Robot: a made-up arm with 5 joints.
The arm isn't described. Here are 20 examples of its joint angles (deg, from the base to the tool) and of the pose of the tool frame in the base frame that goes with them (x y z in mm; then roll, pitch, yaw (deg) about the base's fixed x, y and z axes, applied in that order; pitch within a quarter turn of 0, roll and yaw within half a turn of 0).
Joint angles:
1: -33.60 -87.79 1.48 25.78 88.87
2: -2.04 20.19 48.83 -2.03 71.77
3: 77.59 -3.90 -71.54 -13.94 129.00
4: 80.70 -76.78 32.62 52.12 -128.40
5: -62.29 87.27 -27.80 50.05 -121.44
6: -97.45 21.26 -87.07 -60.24 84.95
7: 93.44 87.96 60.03 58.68 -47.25
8: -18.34 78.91 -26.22 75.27 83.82
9: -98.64 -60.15 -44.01 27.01 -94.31
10: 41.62 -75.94 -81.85 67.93 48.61
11: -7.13 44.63 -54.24 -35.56 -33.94
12: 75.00 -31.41 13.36 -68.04 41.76
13: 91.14 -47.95 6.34 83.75 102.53
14: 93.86 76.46 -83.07 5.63 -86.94
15: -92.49 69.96 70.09 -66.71 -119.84
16: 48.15 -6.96 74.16 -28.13 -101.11
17: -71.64 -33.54 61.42 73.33 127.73
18: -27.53 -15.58 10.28 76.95 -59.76
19: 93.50 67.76 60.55 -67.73 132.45
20: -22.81 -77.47 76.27 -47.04 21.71
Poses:
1: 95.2 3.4 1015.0 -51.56 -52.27 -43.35
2: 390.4 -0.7 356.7 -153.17 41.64 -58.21
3: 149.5 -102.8 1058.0 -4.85 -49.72 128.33
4: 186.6 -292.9 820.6 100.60 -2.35 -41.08
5: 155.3 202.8 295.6 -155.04 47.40 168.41
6: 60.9 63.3 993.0 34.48 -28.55 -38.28
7: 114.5 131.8 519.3 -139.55 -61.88 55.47
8: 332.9 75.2 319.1 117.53 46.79 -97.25
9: 57.3 -49.2 1019.1 12.12 -43.26 155.55
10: -95.6 147.4 846.4 -4.64 -49.12 -115.47
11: 553.1 42.6 797.3 1.60 -4.62 12.72
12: 162.5 -281.3 916.5 -9.77 -47.52 -138.17
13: 112.1 -332.9 811.8 -147.70 12.10 -122.98
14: 90.6 -526.8 650.5 62.65 17.37 -56.82
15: 43.6 -39.8 322.1 151.61 45.26 160.34
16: 309.8 -208.0 381.3 105.12 37.02 4.38
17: 143.5 259.9 475.4 165.79 58.82 36.83
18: 373.3 145.7 621.8 152.83 62.63 154.14
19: 127.0 -119.3 323.6 -172.98 21.19 -108.84
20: 392.2 102.0 786.9 -34.86 -15.54 -7.01
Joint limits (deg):
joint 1: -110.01..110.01
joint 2: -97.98..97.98
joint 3: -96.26..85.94
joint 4: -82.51..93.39
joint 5: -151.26..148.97
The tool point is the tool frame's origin. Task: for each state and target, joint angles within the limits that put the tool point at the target. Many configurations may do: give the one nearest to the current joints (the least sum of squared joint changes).
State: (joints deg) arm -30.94 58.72 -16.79 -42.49 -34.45
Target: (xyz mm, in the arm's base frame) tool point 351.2 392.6 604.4
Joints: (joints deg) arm -56.93 49.28 -26.22 -43.68 -35.59
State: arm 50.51 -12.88 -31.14 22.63 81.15
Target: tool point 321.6 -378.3 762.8
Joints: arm 58.96 -9.82 -8.43 47.82 77.01
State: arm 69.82 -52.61 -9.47 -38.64 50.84
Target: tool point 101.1 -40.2 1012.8
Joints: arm 72.26 -58.50 -8.31 -49.58 50.15
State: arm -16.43 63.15 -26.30 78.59 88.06
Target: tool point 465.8 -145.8 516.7
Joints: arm 20.67 45.44 -35.93 88.33 84.43
